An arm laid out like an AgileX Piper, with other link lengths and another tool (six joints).
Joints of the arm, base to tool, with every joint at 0 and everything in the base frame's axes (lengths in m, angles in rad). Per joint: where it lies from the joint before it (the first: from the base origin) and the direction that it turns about. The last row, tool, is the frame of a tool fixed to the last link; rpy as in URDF.
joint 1: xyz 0 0 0.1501 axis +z
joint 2: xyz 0 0 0 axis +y
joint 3: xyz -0.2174 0 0.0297 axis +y
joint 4: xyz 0.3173 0 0.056 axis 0.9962 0 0.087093
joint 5: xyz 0 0 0 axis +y
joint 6: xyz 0.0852 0 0.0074 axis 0.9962 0 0.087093
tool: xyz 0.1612 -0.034 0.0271 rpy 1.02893 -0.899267 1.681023
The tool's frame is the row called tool.
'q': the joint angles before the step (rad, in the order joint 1, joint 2, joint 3, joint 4, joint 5, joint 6). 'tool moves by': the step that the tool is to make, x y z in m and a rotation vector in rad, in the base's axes. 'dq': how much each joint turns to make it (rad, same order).
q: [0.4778, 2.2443, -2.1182, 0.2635, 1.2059, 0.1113]
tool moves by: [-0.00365, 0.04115, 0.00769, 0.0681, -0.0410, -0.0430]
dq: [0.0683, 0.0000, 0.0001, 0.0053, -0.0957, 0.0956]
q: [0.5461, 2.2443, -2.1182, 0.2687, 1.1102, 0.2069]
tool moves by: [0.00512, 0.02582, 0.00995, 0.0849, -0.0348, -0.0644]
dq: [0.0308, 0.0000, 0.0001, 0.0185, -0.0975, 0.0790]
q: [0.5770, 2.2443, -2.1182, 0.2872, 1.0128, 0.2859]
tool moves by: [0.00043, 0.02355, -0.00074, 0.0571, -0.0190, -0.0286]
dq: [0.0316, 0.0165, -0.0001, 0.0142, -0.0782, 0.0451]
